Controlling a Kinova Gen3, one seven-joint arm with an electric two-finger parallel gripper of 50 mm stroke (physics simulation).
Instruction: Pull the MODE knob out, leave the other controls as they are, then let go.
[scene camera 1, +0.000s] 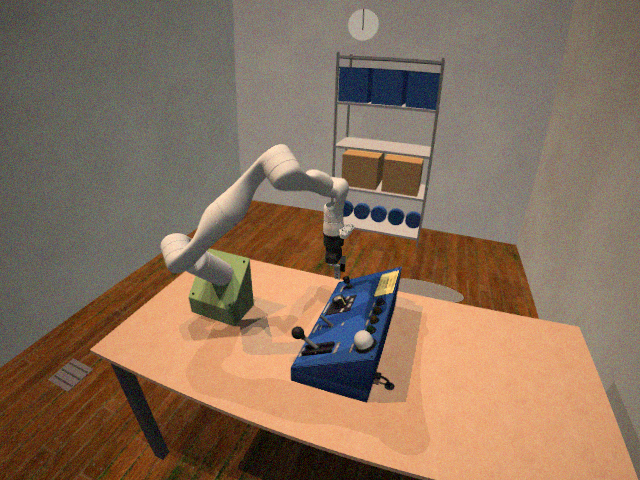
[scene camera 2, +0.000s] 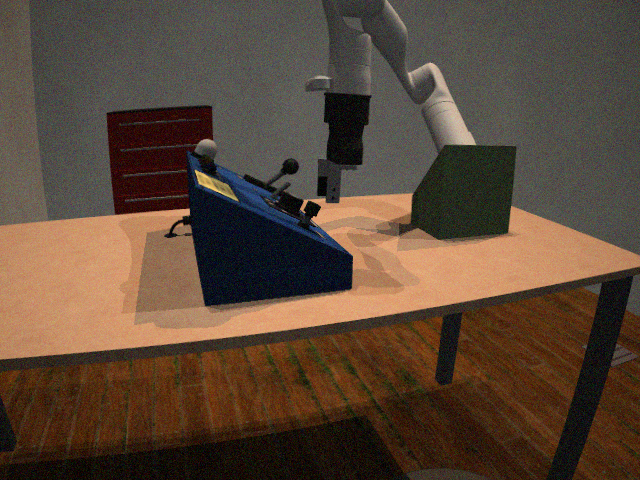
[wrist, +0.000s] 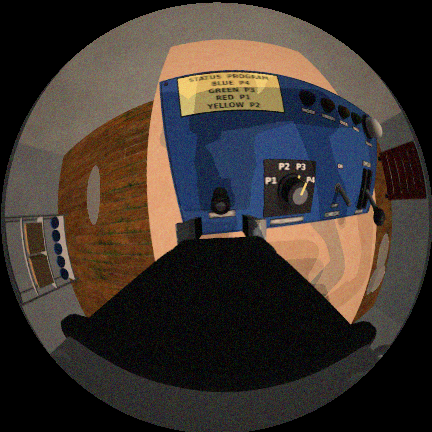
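Seen in the pictures: gripper, fingertip midpoint: (scene camera 1: 339, 274) (scene camera 2: 327, 199) (wrist: 221, 224); arm's base at its link origin: (scene camera 1: 222, 273) (scene camera 2: 463, 166).
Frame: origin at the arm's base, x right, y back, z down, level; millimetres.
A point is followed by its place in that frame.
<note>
A small black knob (scene camera 1: 346, 280) {x -114, y -459, z 29 mm} (scene camera 2: 311, 208) {x -135, y -464, z 30 mm} (wrist: 220, 202) {x -124, y -457, z 22 mm} stands on a stem off the sloped face of the blue console (scene camera 1: 330, 379) {x 312, y -476, z 99 mm} (scene camera 2: 268, 268) {x -181, y -559, z 106 mm} (wrist: 235, 142) {x -83, y -536, z 29 mm}, at its low front end. The strip below it is unreadable. In the wrist view a dark round part (wrist: 307, 97) {x 47, y -585, z -25 mm} in the upper row has a label that reads MODE. My gripper (scene camera 1: 339, 268) {x -129, y -431, z 18 mm} (scene camera 2: 328, 193) {x -129, y -431, z 18 mm} (wrist: 221, 224) {x -129, y -431, z 18 mm} is open and empty, above the small black knob and apart from it. The selector dial (wrist: 295, 191) {x -14, y -449, z 32 mm} has its yellow mark towards P4.
On the console are a ball-ended lever (scene camera 1: 298, 332) {x 237, y -361, z 1 mm} (scene camera 2: 290, 165) {x 207, y -362, z 10 mm} (wrist: 379, 216) {x 208, y -360, z 4 mm}, a toggle (wrist: 342, 195) {x 107, y -423, z 46 mm}, a white dome (scene camera 1: 363, 340) {x 283, y -556, z -51 mm} (scene camera 2: 206, 148) {x 238, y -559, z -41 mm} (wrist: 372, 127) {x 238, y -549, z -39 mm} and a yellow label (scene camera 1: 387, 283) {x -64, y -613, z -14 mm} (scene camera 2: 216, 185) {x -72, y -610, z -12 mm} (wrist: 230, 93) {x -71, y -605, z -9 mm}. The arm's green base (scene camera 1: 235, 297) {x 63, y -78, z 50 mm} (scene camera 2: 465, 196) {x -54, y -38, z 61 mm} stands beside it.
</note>
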